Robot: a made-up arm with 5 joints.
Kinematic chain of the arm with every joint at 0, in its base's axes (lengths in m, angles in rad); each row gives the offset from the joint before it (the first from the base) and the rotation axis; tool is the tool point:
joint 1: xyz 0 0 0.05 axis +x
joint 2: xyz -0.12 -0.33 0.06 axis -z
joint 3: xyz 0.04 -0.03 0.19 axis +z
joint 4: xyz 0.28 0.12 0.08 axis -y
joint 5: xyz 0 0.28 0.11 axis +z
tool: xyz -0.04 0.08 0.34
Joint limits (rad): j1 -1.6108..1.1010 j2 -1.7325..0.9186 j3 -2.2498..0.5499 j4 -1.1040..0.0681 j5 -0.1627..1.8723
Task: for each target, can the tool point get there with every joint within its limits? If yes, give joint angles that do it. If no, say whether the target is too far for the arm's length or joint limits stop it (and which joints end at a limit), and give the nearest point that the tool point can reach.
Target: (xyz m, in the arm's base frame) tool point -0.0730 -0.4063 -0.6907
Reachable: no: joint limits stop it (at a limit: joint 1, joint 3, joint 4, joint 5) | nearest point -0.0510 -1.0173 -0.6501 | short by 0.613 m
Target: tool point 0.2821 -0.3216 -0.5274
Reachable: no: joint limits stop it (at a limit: joint 1, joint 3, joint 4, joint 5) | nearest point 0.4656 -0.8934 -0.4062 | short by 0.613 m
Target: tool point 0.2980 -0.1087 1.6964
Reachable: no: too far | nearest point 0.1782 -0.0845 1.3292 | short by 0.387 m
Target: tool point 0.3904 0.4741 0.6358
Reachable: yes | joints -0.4668 -0.8460 -0.7948 -0.6224 0.4382
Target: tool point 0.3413 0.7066 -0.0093
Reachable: yes | joints -1.1622 -0.5603 -0.1972 -0.9506 0.0119
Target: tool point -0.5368 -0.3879 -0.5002
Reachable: no: joint limits stop it (at a limit: joint 1, joint 3, joint 4, joint 5) | nearest point -0.7099 -0.8910 -0.4014 | short by 0.541 m
